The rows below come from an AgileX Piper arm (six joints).
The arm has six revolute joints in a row. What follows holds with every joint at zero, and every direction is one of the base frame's. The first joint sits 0.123 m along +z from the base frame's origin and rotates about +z. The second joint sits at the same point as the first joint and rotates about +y. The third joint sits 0.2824 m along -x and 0.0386 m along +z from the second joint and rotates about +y. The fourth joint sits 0.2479 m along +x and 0.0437 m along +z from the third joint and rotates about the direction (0.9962, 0, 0.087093). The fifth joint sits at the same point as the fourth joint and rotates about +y. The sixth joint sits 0.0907 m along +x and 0.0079 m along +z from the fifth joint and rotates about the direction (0.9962, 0, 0.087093). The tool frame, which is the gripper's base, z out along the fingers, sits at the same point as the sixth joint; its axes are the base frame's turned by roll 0, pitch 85.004 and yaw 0 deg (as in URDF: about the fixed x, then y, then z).
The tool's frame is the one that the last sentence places.
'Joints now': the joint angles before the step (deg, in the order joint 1, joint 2, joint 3, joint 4, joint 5, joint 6). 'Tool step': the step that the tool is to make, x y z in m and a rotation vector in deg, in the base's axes. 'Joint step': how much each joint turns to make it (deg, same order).
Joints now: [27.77 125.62 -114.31 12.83 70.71 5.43]
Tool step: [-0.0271 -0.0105 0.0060 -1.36 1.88 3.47]
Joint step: [0.37 -6.21 9.20 0.35 0.01 -3.29]
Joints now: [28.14 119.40 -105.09 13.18 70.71 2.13]
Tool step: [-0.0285 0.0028 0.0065 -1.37 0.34 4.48]
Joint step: [2.33 -4.87 6.41 -0.68 -0.12 -2.14]
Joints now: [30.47 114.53 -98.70 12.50 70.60 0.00]
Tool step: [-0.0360 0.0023 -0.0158 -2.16 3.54 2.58]
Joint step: [2.99 -4.22 10.12 0.14 -1.79 0.00]
